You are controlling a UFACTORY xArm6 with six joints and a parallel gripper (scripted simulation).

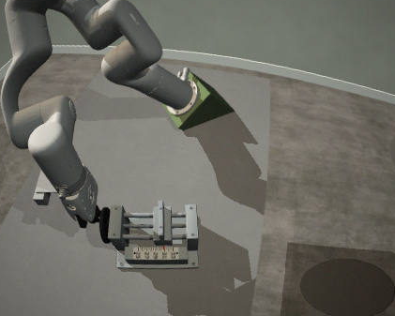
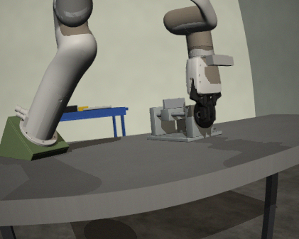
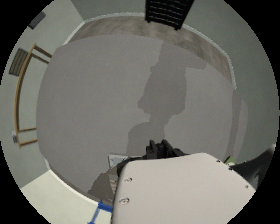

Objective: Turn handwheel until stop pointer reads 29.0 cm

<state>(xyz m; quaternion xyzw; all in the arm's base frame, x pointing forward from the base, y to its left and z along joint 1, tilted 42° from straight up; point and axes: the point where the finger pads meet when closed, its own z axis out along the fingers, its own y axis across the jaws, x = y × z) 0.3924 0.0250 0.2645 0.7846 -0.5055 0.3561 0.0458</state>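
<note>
Now: hand 30 mm to the right of the black handwheel. The rest, counted from my hand: movable stop: 180 mm to the left, 20 mm above, 10 mm behind.
</note>
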